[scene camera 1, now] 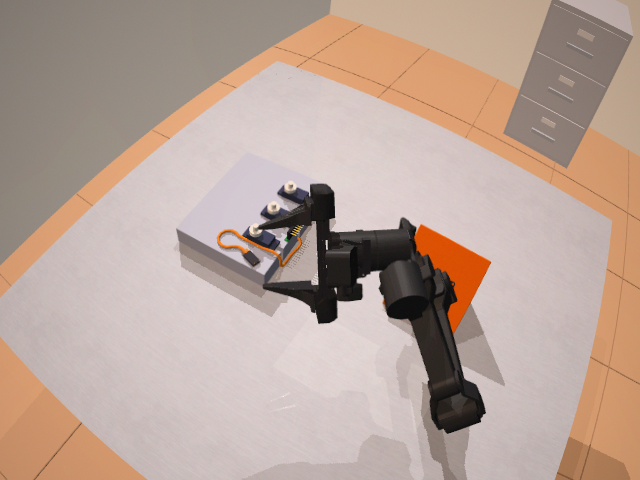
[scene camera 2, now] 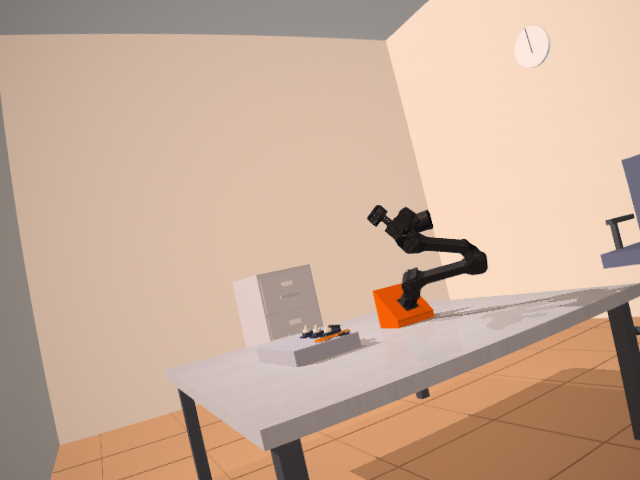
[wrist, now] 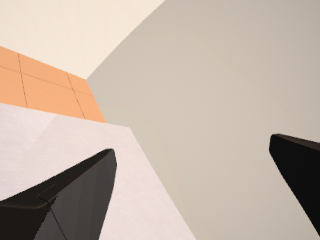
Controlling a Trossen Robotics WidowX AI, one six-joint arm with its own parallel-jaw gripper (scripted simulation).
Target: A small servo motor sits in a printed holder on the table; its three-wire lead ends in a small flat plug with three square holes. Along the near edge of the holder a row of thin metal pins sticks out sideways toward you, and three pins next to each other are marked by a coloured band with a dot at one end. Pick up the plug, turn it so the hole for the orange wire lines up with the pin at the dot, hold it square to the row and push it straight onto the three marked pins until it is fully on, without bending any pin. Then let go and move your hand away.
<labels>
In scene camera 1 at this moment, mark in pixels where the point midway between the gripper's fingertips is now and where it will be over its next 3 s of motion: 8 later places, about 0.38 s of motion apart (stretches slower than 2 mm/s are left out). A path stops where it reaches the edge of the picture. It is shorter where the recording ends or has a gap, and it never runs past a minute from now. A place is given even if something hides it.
My gripper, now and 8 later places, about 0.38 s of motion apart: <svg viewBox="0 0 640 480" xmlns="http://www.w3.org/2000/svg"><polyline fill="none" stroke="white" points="260,257 251,249 233,231 220,221 216,222 213,222 217,224 227,228 238,235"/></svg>
</labels>
